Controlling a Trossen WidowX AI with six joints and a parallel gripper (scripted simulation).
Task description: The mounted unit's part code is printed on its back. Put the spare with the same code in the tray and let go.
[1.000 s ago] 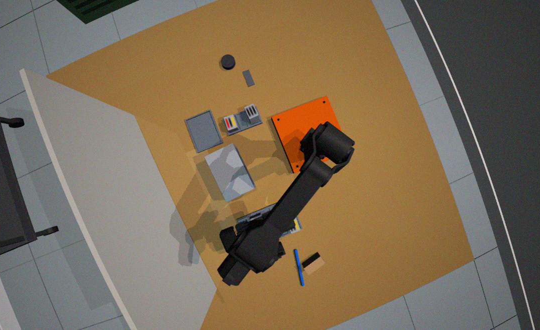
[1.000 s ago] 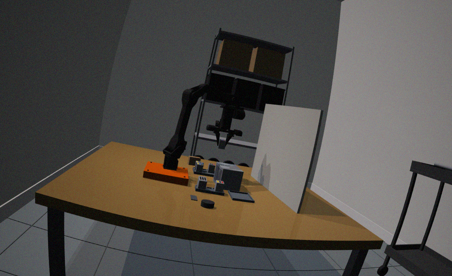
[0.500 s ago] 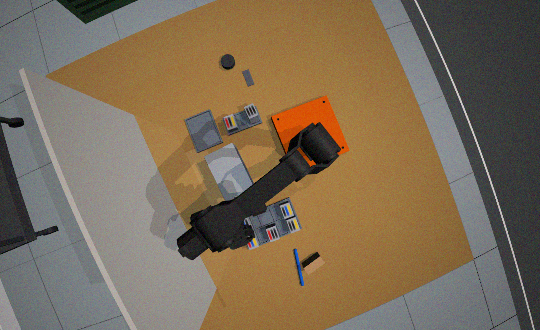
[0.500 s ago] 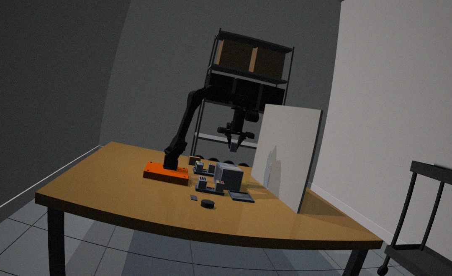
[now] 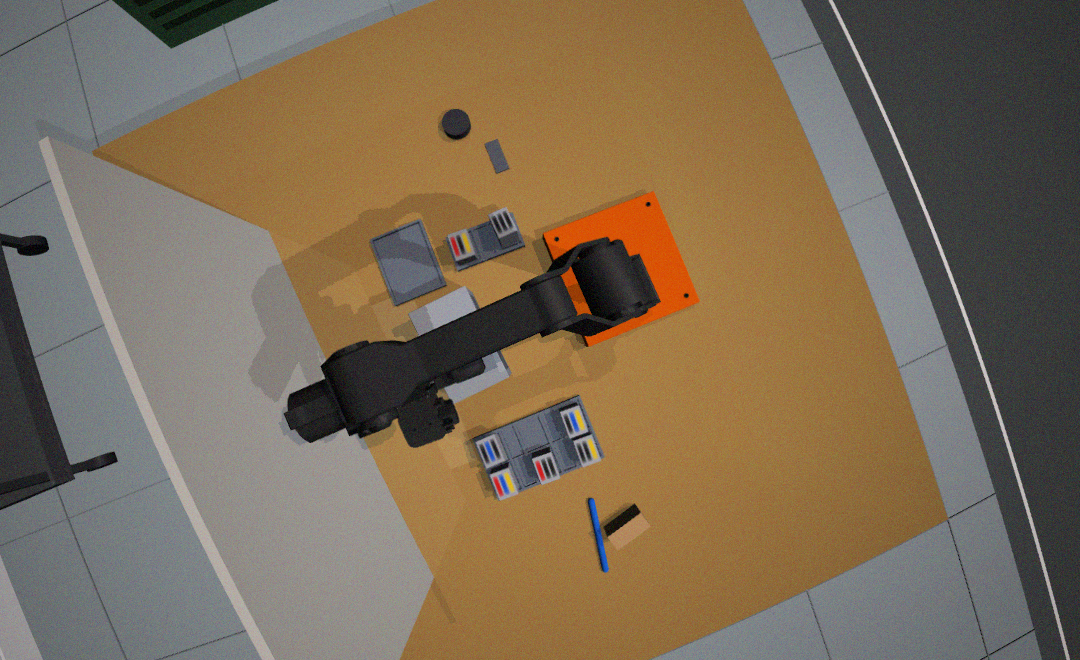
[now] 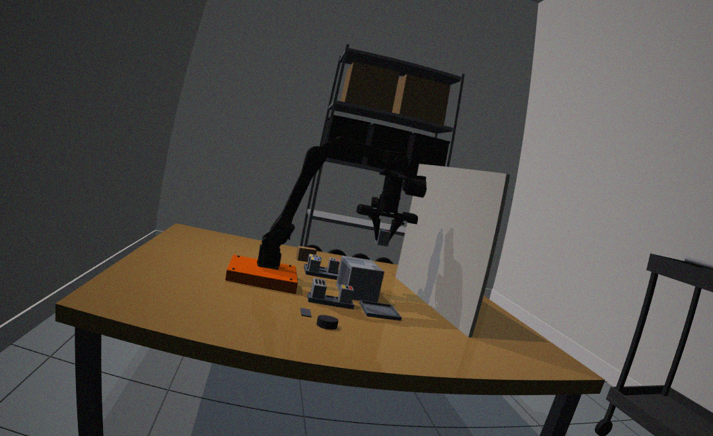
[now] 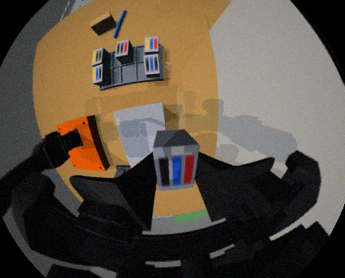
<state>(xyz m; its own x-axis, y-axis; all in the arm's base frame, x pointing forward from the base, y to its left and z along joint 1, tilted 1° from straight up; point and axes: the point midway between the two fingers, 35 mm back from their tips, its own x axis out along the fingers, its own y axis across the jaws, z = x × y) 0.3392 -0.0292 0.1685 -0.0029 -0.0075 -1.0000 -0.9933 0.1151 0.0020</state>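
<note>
Now: gripper tip 190 mm to the left of the flat grey tray, 170 mm above it and 30 mm past it. Also, from my gripper tip: white panel 190 mm ahead, 50 mm above, 20 mm to the right; grey spare 20 mm above; grey box 120 mm below, 50 mm behind, 10 mm to the right.
</note>
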